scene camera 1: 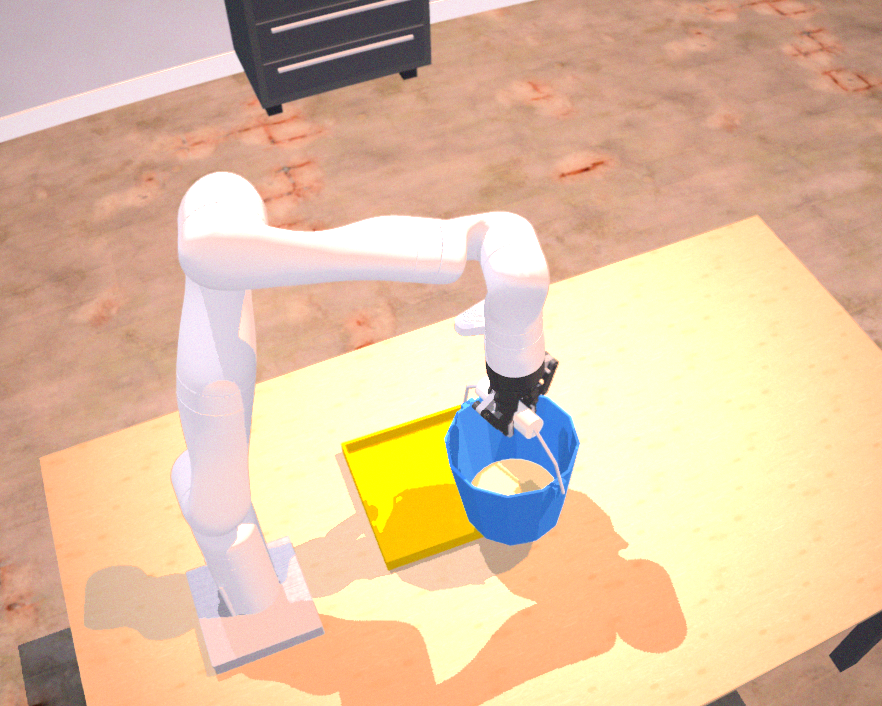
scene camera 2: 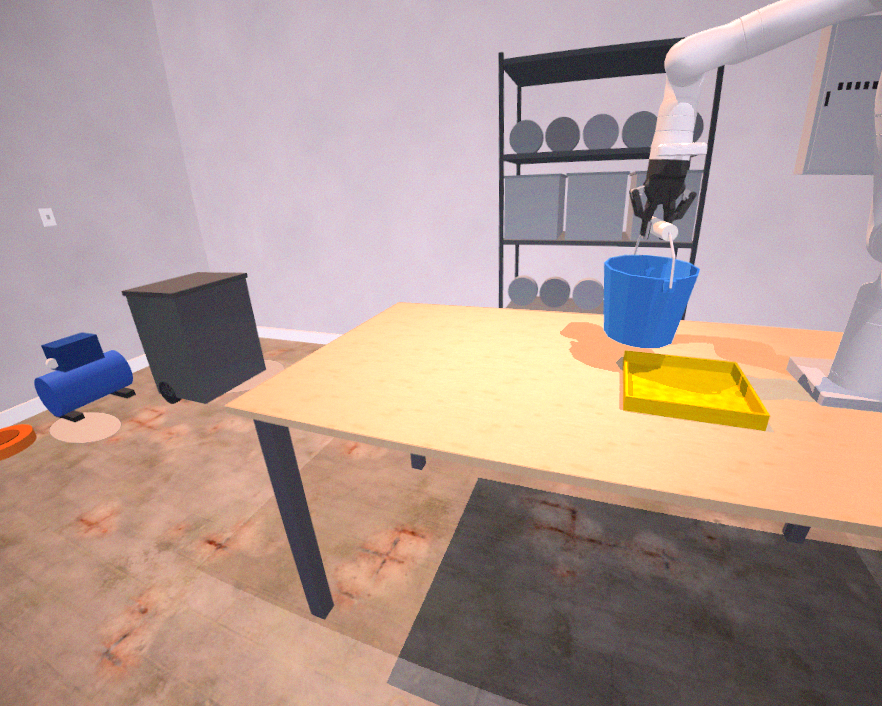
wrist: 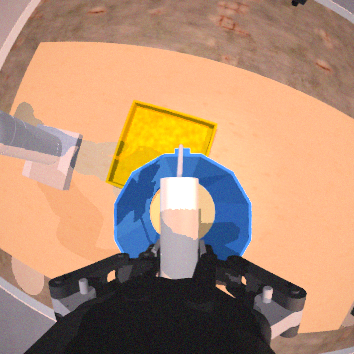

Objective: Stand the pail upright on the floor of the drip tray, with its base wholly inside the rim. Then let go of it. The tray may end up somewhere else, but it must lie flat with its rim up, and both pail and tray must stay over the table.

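Seen in the pictures: gripper, fingertip midpoint: (scene camera 1: 517, 424) (scene camera 2: 653, 239) (wrist: 180, 248); arm's base, link origin: (scene camera 1: 251, 588) (scene camera 2: 854, 381) (wrist: 49, 149).
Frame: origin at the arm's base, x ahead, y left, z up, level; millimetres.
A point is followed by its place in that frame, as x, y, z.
Observation:
The blue pail (scene camera 1: 511, 515) @(364, -181, 160) (scene camera 2: 645, 305) @(440, -22, 144) (wrist: 235, 200) @(498, -69, 175) hangs upright by its wire handle, above the table. My gripper (scene camera 1: 514, 425) @(415, -113, 268) (scene camera 2: 654, 224) @(415, -113, 268) (wrist: 180, 248) @(415, -113, 268) is shut on the white grip of the pail's handle. The yellow drip tray (scene camera 1: 411, 493) @(311, 25, -25) (scene camera 2: 691, 393) @(337, 36, -25) (wrist: 160, 132) @(338, 79, -25) lies flat on the table with its rim up. In scene camera 1 and the wrist view the pail covers part of the tray. In scene camera 2 the pail's base shows above and behind the tray's far rim. The fingertips are partly hidden by the handle grip in the wrist view.
The arm's base plate (scene camera 1: 264, 644) @(-23, -98, 7) (scene camera 2: 853, 393) @(33, 47, -4) (wrist: 62, 172) @(63, -65, 2) stands on the table (scene camera 1: 698, 353) @(932, -15, -29) (scene camera 2: 411, 382) @(937, 43, -29) (wrist: 290, 165) @(739, 31, -29) on the tray's other side from the pail. A dark shelf rack (scene camera 2: 501, 184) stands beyond the table. A dark drawer cabinet (scene camera 1: 345, 80) stands on the floor.

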